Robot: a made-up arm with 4 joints.
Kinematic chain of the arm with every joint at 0, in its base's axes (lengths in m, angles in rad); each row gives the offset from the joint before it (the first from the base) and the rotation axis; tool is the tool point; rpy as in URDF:
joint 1: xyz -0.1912 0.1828 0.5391 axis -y
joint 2: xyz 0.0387 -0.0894 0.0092 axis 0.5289 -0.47 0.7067
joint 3: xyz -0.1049 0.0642 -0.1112 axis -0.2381 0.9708 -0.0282
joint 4: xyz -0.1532 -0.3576 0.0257 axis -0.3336 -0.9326 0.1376
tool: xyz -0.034 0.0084 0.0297 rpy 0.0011 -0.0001 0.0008
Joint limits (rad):
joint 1: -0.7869..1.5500
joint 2: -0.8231..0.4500
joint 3: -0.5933..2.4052
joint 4: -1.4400..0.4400
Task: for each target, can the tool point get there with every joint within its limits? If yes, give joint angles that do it. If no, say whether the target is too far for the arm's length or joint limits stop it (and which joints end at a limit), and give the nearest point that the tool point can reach.
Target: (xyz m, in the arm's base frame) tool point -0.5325 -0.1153 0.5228
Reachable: yes | joints 0.0185 -0.3838 -0.2490 0.2270
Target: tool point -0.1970 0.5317 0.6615
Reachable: no: joint limits stop it (at a limit: joint 2, joint 4) | nearest point -0.2066 0.0548 0.8648 | short by 0.519 m
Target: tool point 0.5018 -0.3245 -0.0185
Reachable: no: too far | nearest point 0.0747 -0.1819 0.3252 | short by 0.566 m
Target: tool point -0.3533 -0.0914 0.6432
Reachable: yes | joints 1.2585 -0.3043 1.6035 -0.3865
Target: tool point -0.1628 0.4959 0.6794
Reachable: no: joint limits stop it (at a limit: joint 2, joint 4) | nearest point -0.1264 0.0550 0.8593 | short by 0.478 m
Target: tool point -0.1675 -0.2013 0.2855
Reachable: yes | joints 1.2772 -0.0135 -0.2824 -0.7533
